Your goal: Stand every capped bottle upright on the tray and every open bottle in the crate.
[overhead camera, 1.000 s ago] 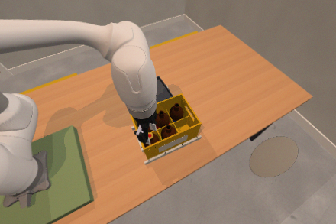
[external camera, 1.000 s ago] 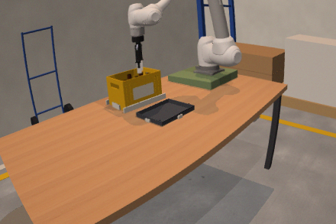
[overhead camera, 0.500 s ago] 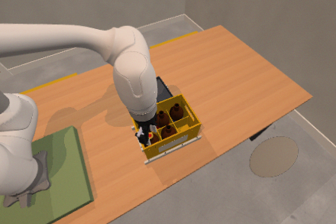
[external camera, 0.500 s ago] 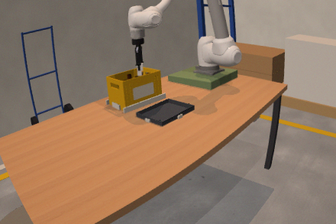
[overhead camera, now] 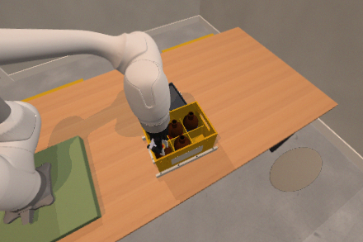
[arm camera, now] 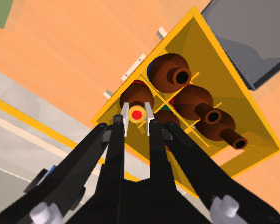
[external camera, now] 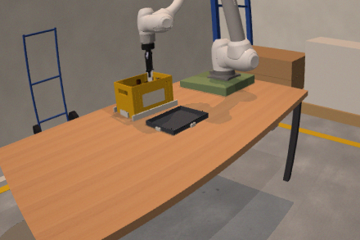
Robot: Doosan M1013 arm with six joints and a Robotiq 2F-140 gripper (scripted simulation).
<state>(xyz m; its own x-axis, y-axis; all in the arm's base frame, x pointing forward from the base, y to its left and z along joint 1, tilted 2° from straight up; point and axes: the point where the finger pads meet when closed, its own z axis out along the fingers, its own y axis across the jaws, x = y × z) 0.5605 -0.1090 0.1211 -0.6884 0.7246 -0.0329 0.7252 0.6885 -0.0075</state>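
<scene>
My hand is 7 cm above the bottle. The rest, counted from my hand: crate: 9 cm ahead, 8 cm below, 4 cm to the left; tray: 32 cm to the left, 15 cm below, 10 cm ahead.
</scene>
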